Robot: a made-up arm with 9 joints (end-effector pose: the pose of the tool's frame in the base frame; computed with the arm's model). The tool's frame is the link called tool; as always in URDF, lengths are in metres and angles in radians.
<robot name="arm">
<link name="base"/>
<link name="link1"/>
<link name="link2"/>
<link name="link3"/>
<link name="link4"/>
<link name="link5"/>
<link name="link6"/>
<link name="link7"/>
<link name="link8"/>
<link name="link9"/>
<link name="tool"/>
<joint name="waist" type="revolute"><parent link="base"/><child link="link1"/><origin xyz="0.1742 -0.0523 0.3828" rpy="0 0 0"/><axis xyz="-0.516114 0.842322 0.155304"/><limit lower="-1.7" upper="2.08"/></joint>
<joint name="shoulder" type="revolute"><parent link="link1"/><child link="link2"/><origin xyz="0.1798 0.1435 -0.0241" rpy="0 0 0"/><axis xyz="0.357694 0.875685 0.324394"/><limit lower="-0.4" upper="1.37"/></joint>
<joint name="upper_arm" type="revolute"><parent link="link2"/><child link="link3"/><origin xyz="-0.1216 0.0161 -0.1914" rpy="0 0 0"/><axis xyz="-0.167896 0.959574 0.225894"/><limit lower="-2.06" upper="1.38"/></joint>
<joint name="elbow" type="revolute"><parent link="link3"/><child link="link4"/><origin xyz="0.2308 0.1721 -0.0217" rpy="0 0 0"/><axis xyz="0 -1 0"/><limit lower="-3.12" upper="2.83"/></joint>
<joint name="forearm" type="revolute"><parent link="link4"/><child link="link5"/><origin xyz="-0.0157 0.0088 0.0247" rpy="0 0 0"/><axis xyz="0.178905 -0.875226 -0.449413"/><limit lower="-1.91" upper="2.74"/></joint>
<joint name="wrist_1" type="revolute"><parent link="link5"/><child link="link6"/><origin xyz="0.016 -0.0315 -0.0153" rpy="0 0 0"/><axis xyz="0.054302 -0.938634 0.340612"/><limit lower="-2.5" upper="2.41"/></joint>
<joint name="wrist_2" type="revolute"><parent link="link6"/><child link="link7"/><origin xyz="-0.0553 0.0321 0.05" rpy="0 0 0"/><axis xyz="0 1 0"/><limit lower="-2.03" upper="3"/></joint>
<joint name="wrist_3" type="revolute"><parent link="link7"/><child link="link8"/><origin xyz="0.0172 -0.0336 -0.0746" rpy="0 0 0"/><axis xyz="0 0 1"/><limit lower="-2.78" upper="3.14"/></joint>
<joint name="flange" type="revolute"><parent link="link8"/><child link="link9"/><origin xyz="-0.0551 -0.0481 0.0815" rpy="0 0 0"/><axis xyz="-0.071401 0.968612 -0.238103"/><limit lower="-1.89" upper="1.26"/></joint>
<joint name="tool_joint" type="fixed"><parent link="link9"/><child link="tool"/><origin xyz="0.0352 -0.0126 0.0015" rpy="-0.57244 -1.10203 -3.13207"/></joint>
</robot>
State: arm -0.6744 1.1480 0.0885 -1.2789 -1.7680 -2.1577 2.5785 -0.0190 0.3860
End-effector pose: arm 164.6 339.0 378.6 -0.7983 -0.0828 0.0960 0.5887
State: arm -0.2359 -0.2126 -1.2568 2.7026 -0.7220 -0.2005 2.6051 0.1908 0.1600
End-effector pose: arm 408.0 121.0 403.6 0.1592 -0.5372 0.8281 0.0176
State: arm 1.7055 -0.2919 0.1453 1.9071 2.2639 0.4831 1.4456 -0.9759 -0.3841
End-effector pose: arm -155.9 -148.7 -110.6 -0.0328 0.7817 -0.6130 0.1099
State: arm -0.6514 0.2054 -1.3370 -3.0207 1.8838 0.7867 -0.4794 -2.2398 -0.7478
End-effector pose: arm 229.1 189.3 599.6 -0.4409 -0.6830 -0.0207 0.5820
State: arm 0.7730 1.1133 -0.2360 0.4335 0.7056 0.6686 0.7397 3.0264 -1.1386
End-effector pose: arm 124.7 269.4 184.2 -0.1909 0.2380 0.0810 0.9489
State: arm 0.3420 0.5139 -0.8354 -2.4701 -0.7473 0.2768 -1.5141 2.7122 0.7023
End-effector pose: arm 448.3 258.5 147.5 -0.3966 -0.0515 -0.3205 0.8587
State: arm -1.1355 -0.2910 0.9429 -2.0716 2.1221 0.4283 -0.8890 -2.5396 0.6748
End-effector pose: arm 650.1 332.0 558.6 -0.2308 -0.9719 -0.0386 0.0276
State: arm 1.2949 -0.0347 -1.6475 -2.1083 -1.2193 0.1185 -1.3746 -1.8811 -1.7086
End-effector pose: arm 261.7 192.7 292.7 0.2295 0.2624 0.8254 0.4440
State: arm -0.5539 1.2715 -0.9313 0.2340 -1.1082 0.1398 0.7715 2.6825 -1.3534
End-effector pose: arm 366.1 199.7 573.4 -0.1168 0.4137 0.4882 0.7595
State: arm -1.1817 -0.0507 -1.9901 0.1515 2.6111 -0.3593 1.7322 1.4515 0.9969
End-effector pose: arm 48.3 53.6 531.8 -0.8472 -0.1281 0.4551 0.2424
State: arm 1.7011 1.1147 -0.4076 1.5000 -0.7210 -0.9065 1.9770 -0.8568 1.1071
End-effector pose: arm 23.2 125.9 135.6 -0.3221 0.4274 -0.7530 0.3828
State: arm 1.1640 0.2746 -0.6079 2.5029 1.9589 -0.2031 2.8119 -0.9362 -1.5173
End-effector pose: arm 113.0 78.2 -14.4 0.2975 0.3000 -0.8364 0.3491
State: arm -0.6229 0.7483 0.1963 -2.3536 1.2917 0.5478 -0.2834 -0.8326 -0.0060
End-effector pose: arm 345.8 315.4 447.9 0.6094 -0.1795 0.6554 0.4086
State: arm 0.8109 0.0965 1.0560 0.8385 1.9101 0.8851 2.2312 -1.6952 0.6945
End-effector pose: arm -173.6 120.3 -90.4 0.2672 -0.4414 0.0321 0.8560
